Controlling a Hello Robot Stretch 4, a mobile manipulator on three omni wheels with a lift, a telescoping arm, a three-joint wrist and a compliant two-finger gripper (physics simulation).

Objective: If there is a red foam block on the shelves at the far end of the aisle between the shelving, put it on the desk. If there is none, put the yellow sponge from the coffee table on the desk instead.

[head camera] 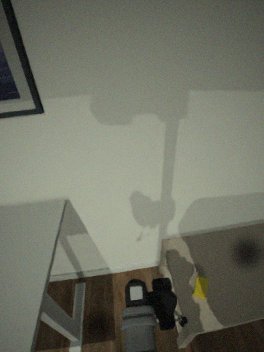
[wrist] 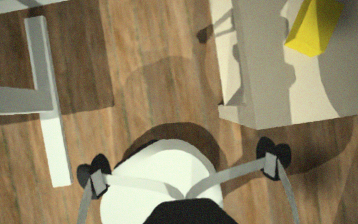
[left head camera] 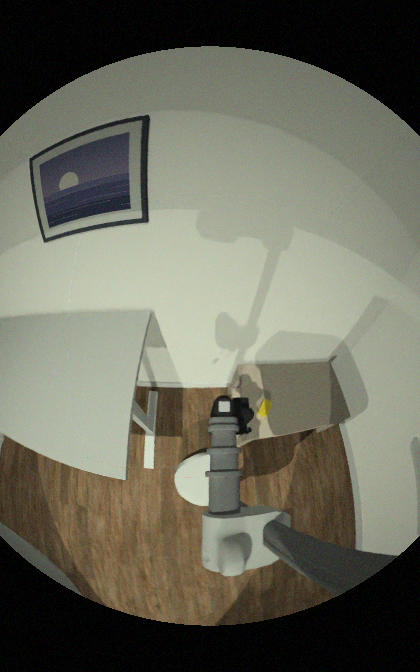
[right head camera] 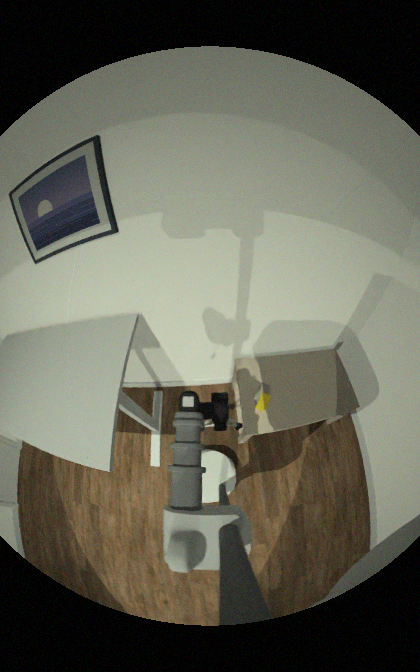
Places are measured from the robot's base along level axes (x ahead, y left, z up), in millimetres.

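Pixels of known places: gripper, fingertip midpoint: (wrist: 183,159).
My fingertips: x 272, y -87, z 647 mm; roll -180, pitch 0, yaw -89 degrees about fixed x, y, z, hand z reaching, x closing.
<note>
Behind a point stands the place of what it marks.
The yellow sponge (head camera: 201,288) @[x 448, y -362, z 467 mm] (left head camera: 265,408) (right head camera: 263,402) (wrist: 315,27) @[x 451, y -357, z 467 mm] lies on the coffee table (head camera: 230,270) @[x 540, y -596, z 422 mm] (left head camera: 300,390) (right head camera: 305,382) (wrist: 260,75) @[x 375, y -260, z 422 mm], near its end that faces the desk. The desk (head camera: 25,250) @[x 493, y 432, z 922 mm] (left head camera: 65,385) (right head camera: 65,380) has a pale grey top and stands at the left; one of its feet (wrist: 55,150) shows in the wrist view. My gripper (wrist: 183,159) @[x 272, y -87, z 647 mm] is open and empty, its fingers wide apart over the floor between desk and coffee table, beside the table's end and away from the sponge. No red foam block or shelves show.
The round white base (left head camera: 194,479) (right head camera: 217,475) (wrist: 165,175) @[x 112, y -21, z 187 mm] is below the arm. A wall (head camera: 125,165) @[x 839, y 1, z 1067 mm] runs behind desk and coffee table, with a framed picture (left head camera: 90,175) (right head camera: 62,200) above the desk. A strip of wooden floor (wrist: 160,90) @[x 395, y -14, z -28 mm] separates the two tables.
</note>
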